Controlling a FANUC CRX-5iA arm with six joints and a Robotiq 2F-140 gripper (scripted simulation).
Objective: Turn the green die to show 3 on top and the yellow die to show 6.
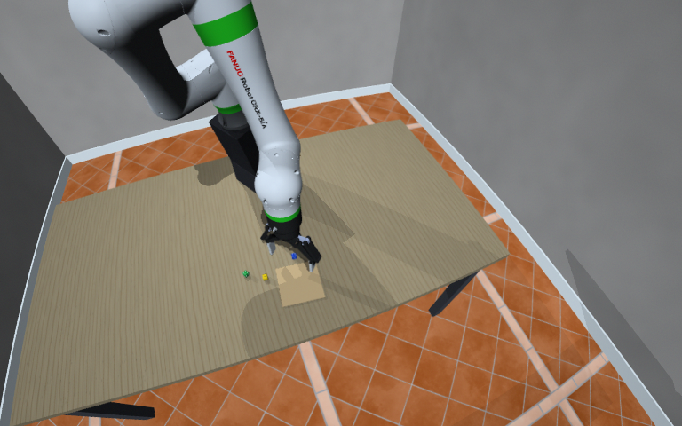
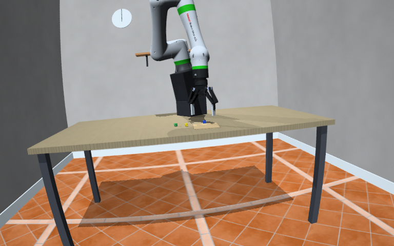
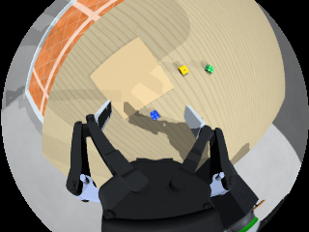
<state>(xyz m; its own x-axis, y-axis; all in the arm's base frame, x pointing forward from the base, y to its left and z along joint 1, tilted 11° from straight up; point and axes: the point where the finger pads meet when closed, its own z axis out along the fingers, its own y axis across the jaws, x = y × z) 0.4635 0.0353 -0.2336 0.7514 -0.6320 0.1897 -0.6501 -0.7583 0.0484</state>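
Now: the green die 1 cm behind my hand, 16 cm to the right of it and 6 cm below it. Also, from my hand: tan mat: 6 cm ahead, 6 cm below; then blue die: 4 cm behind, 1 cm to the left, 6 cm below; then yellow die: 1 cm ahead, 10 cm to the right, 6 cm below.
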